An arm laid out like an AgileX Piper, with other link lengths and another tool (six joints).
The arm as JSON. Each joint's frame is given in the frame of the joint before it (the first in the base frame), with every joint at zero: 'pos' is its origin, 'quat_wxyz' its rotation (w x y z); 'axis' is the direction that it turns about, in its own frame. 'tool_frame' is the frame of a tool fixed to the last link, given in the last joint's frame.
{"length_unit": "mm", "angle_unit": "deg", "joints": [
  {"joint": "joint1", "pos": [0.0, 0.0, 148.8], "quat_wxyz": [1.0, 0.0, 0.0, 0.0], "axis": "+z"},
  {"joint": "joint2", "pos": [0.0, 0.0, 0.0], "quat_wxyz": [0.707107, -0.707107, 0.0, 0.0], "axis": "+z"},
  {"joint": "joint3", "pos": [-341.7, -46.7, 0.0], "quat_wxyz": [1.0, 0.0, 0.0, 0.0], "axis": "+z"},
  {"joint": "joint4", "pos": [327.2, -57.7, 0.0], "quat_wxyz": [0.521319, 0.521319, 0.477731, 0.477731], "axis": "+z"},
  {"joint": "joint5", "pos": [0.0, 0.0, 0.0], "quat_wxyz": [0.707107, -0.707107, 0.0, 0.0], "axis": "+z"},
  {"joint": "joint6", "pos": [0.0, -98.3, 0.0], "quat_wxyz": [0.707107, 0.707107, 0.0, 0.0], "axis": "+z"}
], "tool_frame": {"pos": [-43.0, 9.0, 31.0], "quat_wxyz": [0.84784, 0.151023, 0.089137, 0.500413]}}
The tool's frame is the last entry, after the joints.
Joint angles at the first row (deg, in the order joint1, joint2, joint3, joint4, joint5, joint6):
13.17, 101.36, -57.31, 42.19, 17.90, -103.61
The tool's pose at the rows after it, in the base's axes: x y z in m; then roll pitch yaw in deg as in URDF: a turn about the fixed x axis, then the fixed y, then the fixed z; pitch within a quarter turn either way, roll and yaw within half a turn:
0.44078 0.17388 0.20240 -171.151 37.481 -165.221
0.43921 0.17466 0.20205 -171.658 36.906 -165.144
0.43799 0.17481 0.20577 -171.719 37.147 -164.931
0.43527 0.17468 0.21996 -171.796 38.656 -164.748
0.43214 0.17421 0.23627 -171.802 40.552 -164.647
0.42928 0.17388 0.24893 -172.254 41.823 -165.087
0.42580 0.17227 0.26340 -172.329 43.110 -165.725
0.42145 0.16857 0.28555 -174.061 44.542 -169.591
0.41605 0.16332 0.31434 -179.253 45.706 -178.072
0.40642 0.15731 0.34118 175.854 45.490 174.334
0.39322 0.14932 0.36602 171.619 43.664 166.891
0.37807 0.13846 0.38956 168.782 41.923 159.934
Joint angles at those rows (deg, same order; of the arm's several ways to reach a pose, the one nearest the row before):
13.17, 101.36, -57.31, 42.63, 18.38, -103.55
13.17, 101.36, -57.31, 42.70, 19.18, -103.56
13.16, 100.87, -57.31, 42.58, 19.52, -103.55
13.17, 99.09, -57.31, 42.53, 19.89, -103.56
13.16, 97.05, -57.31, 42.53, 20.08, -103.56
13.17, 95.47, -57.31, 42.53, 20.38, -103.13
13.17, 93.54, -57.31, 40.87, 20.56, -100.95
13.17, 90.63, -57.31, 37.28, 20.62, -94.56
13.17, 87.01, -57.31, 33.53, 20.68, -84.92
13.16, 83.24, -57.31, 28.73, 22.05, -74.73
13.16, 79.20, -57.30, 22.47, 24.84, -62.75
13.17, 74.94, -57.31, 15.27, 27.99, -50.39

